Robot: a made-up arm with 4 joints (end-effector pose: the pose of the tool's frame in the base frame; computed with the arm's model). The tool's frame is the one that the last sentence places. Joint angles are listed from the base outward.
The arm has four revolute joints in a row. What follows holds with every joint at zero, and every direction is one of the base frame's.
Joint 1 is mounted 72.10 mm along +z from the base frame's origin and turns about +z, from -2.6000 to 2.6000 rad.
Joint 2 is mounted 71.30 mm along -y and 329.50 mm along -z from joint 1 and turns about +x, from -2.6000 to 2.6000 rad.
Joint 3 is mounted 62.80 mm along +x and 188.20 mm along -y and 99.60 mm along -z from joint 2 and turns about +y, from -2.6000 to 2.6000 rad.
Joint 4 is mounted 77.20 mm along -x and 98.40 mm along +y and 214.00 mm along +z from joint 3 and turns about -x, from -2.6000 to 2.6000 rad.
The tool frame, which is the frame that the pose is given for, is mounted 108.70 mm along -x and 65.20 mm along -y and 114.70 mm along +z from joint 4; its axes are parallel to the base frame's.
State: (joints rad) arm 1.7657 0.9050 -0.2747 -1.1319
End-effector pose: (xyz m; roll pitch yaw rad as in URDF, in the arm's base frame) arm 0.2728 -0.1208 -0.4030 2.0554 -0.1683 1.5476
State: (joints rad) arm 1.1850 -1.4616 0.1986 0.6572
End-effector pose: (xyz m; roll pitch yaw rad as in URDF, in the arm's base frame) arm -0.1993 0.0254 -0.1565 -2.1209 0.0215 0.9876
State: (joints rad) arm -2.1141 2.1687 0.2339 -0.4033
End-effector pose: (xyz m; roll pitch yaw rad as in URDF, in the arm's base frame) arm -0.1037 0.1209 -0.5475 2.5592 -0.1308 -1.9197
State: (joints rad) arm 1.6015 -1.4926 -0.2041 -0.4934
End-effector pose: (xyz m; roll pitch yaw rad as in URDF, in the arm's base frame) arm -0.0480 -0.1784 -0.0455 -1.0008 -0.0158 1.8050
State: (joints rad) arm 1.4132 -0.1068 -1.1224 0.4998
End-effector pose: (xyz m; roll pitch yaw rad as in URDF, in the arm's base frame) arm 0.1214 -0.3529 -0.3641 -0.7422 -1.1107 1.6313
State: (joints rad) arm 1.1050 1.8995 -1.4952 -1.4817
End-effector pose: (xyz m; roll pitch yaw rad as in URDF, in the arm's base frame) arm -0.2771 0.0161 -0.3679 3.0783 0.3277 -0.3859
